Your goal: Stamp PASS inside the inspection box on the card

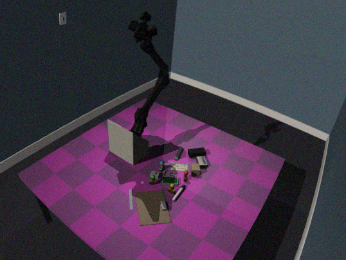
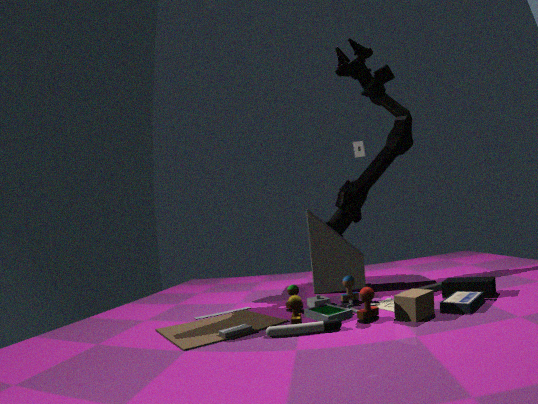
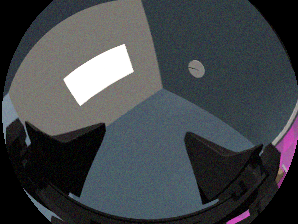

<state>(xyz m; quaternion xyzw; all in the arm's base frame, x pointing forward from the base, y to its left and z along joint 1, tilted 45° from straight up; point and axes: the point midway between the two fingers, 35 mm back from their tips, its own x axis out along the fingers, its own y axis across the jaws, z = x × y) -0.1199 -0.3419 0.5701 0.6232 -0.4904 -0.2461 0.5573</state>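
The green-knobbed stamp lies 830 mm below my gripper tip, 310 mm ahead of it and 270 mm to the right of it. Round my gripper tip: blue-knobbed stamp (830 mm below, 280 mm ahead, 140 mm to the right); then black box (840 mm below, 380 mm ahead, 120 mm to the left); then grey box (840 mm below, 280 mm ahead, 210 mm to the right).
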